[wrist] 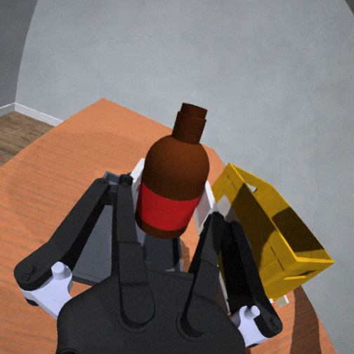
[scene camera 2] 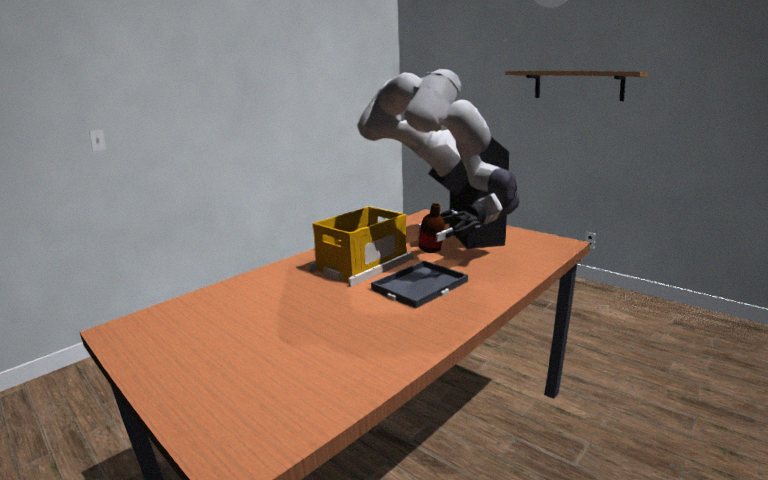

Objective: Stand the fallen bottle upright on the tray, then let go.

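Observation:
The brown bottle with a red label (scene camera 2: pixel 431 234) (wrist: pixel 171 172) is close to upright in the scene view, neck up, on the robot-base side of the tray and not over it. My gripper (scene camera 2: pixel 433 231) (wrist: pixel 172 178) is shut on the bottle's body, one finger pad on each side, reaching in almost level. Whether the bottle's base touches the table is hard to tell. The dark tray (scene camera 2: pixel 420 287) (wrist: pixel 95 250) lies flat, with no bottle on it; in the wrist view it shows partly hidden behind the fingers and bottle.
A yellow crate (scene camera 2: pixel 334 253) (wrist: pixel 272 270) stands beside the tray, close to the bottle, with a low pale strip (scene camera 2: pixel 362 276) along its tray side. The wooden table (scene camera 2: pixel 254 339) (wrist: pixel 65 155) carries them. A wall shelf (scene camera 2: pixel 574 73) is high at the back right.

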